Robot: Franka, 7 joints.
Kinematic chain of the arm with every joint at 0, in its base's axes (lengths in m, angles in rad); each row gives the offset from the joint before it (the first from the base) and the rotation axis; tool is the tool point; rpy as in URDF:
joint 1: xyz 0 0 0.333 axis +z
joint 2: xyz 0 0 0 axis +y
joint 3: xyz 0 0 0.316 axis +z
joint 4: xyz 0.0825 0 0 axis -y
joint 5: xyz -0.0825 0 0.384 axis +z
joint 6: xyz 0 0 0 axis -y
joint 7: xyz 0.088 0 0 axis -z
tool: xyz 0 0 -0.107 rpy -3.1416 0 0
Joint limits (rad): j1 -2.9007..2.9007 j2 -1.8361..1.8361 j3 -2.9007..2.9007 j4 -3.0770..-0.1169 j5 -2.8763..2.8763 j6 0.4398..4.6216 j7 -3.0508..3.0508
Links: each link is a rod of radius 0.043 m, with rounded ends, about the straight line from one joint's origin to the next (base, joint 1, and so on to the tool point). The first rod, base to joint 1, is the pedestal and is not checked.
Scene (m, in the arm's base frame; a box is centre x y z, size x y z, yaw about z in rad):
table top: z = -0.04
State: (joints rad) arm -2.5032 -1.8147 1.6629 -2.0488 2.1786 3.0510 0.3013
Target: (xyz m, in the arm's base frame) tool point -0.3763 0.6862 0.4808
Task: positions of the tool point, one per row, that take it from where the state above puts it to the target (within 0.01 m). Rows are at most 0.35 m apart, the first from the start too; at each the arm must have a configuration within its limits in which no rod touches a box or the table.
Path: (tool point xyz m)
1: 0.5747 -0.1869 0.3549
2: 0.6415 0.0547 0.3941
3: 0.6001 0.3159 0.4307
4: 0.4488 0.5478 0.4610
5: 0.2080 0.7049 0.4812
6: -0.0834 0.7551 0.4885
7: -0.3763 0.6862 0.4808

